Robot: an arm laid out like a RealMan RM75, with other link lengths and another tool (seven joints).
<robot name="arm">
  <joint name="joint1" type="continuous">
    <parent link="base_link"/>
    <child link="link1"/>
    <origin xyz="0 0 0.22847" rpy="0 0 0"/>
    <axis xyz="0 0 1"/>
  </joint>
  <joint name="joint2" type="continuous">
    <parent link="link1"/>
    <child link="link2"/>
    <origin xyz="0 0 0" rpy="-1.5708 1.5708 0"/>
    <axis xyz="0 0 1"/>
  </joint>
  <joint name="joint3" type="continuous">
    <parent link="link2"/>
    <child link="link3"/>
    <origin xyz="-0.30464 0 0" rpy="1.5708 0 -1.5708"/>
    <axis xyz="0 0 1"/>
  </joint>
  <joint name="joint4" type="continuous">
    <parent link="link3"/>
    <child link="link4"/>
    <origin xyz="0 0 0" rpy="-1.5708 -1.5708 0"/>
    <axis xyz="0 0 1"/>
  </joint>
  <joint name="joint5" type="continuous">
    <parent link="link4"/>
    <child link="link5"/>
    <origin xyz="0.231 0 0" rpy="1.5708 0 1.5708"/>
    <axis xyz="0 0 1"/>
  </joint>
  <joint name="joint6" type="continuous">
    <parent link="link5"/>
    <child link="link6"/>
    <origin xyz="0 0 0" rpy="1.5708 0 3.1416"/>
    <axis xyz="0 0 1"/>
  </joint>
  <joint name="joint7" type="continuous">
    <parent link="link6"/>
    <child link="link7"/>
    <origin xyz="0 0.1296 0" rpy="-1.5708 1.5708 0"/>
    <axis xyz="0 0 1"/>
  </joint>
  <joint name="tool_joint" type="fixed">
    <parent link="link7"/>
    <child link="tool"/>
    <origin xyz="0.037 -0.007 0.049" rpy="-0.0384 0 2.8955"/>
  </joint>
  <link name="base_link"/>
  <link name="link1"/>
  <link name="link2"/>
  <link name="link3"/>
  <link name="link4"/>
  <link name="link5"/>
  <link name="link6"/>
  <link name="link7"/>
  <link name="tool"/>
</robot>
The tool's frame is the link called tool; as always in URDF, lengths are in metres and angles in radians. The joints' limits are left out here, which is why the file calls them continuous.
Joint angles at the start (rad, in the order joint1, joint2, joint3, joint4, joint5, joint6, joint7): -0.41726 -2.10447 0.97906 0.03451 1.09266 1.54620 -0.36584
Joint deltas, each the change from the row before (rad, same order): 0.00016 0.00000 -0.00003 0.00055 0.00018 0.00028 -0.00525; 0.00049 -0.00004 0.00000 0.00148 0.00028 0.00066 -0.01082; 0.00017 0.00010 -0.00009 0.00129 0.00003 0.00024 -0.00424; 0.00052 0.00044 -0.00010 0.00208 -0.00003 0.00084 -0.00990; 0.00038 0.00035 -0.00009 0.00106 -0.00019 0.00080 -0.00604; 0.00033 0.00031 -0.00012 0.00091 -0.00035 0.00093 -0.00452; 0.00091 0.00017 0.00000 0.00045 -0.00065 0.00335 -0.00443; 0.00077 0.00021 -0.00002 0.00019 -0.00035 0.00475 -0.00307; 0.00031 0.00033 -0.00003 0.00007 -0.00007 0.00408 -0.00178; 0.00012 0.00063 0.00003 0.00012 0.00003 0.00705 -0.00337; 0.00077 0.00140 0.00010 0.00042 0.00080 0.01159 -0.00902; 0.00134 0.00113 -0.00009 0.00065 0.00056 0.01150 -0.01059; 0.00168 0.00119 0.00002 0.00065 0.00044 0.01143 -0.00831; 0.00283 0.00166 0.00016 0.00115 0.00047 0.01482 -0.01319
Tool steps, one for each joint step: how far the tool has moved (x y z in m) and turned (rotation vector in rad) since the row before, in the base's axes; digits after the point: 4 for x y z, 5 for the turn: -0.0001 0.0000 -0.0001 -0.00273 -0.00363 0.00167; -0.0001 0.0000 -0.0001 -0.00540 -0.00747 0.00330; 0.0000 0.0002 0.0002 -0.00151 -0.00263 0.00086; -0.0002 0.0002 0.0004 -0.00397 -0.00643 0.00257; -0.0001 0.0001 0.0003 -0.00231 -0.00417 0.00165; -0.0001 0.0001 0.0003 -0.00138 -0.00333 0.00106; 0.0001 -0.0003 0.0004 -0.00108 -0.00509 0.00014; 0.0003 -0.0004 0.0005 -0.00041 -0.00492 -0.00161; 0.0004 -0.0003 0.0004 -0.00002 -0.00343 -0.00213; 0.0008 -0.0003 0.0007 -0.00039 -0.00598 -0.00410; 0.0010 -0.0007 0.0012 -0.00310 -0.01152 -0.00534; 0.0008 -0.0009 0.0011 -0.00378 -0.01284 -0.00408; 0.0007 -0.0010 0.0012 -0.00246 -0.01113 -0.00463; 0.0007 -0.0015 0.0016 -0.00459 -0.01580 -0.00474
